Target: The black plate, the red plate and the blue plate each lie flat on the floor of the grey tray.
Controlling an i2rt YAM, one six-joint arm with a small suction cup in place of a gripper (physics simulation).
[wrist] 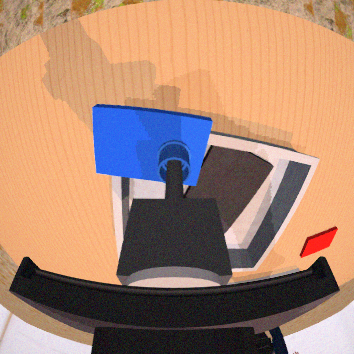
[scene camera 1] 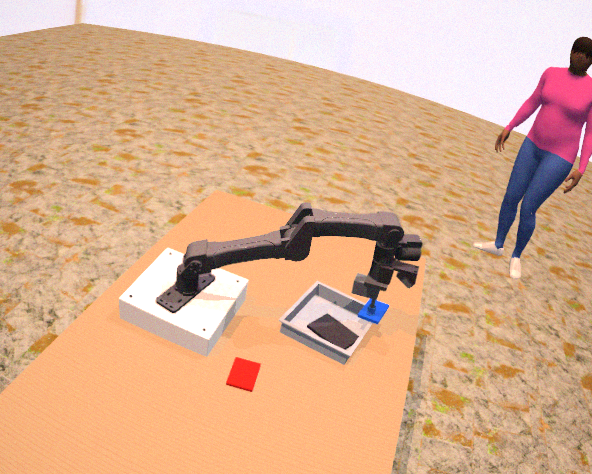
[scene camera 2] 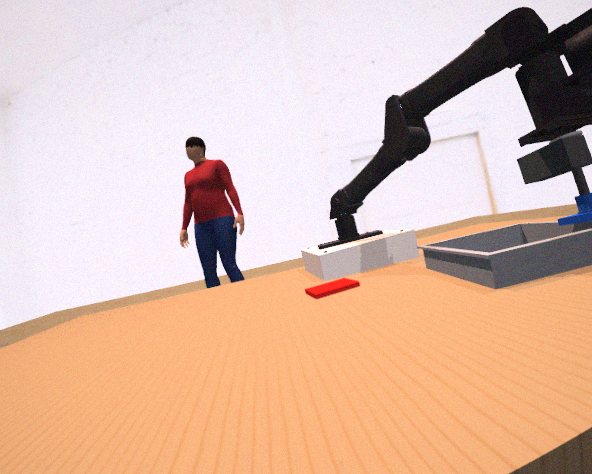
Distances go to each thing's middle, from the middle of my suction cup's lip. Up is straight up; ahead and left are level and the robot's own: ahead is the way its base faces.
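Suction cup relative to the red plate (scene camera 1: 243,374): 38 cm to the left of it, 19 cm past it, 8 cm above it. Distances counted from my suction cup: grey tray (scene camera 2: 514,254), 6 cm to the right, 9 cm behind, 6 cm below; black plate (wrist: 232,176), 8 cm to the right, 7 cm behind, 7 cm below; blue plate (wrist: 126,138), 2 cm to the left, 1 cm below.
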